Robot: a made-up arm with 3 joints.
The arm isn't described. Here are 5 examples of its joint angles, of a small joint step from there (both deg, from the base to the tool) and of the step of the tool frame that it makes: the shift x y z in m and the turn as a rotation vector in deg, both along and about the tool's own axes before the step.
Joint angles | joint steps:
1: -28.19 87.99 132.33 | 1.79 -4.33 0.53
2: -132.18 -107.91 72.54 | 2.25 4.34 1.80
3: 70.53 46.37 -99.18 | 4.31 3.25 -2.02
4: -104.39 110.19 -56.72 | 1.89 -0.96 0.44
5: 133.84 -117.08 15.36 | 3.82 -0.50 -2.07
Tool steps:
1: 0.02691 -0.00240 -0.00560 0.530 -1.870 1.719
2: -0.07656 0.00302 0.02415 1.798 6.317 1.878
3: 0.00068 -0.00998 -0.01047 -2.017 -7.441 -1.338
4: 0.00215 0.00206 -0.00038 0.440 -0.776 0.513
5: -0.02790 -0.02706 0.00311 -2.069 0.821 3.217
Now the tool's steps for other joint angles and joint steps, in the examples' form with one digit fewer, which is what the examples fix.
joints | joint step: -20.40 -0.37 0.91 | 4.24 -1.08 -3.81
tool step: -0.0251 -0.0238 -0.0016 -3.81 -0.05 3.16
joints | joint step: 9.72 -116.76 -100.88 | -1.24 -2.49 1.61
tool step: 0.0016 0.0070 0.0121 1.61 3.67 0.65
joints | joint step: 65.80 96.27 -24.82 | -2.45 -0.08 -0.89
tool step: 0.0060 -0.0023 0.0008 -0.89 1.08 -2.29
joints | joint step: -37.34 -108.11 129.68 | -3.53 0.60 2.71
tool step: 0.0319 0.0075 -0.0074 2.71 -2.21 1.92
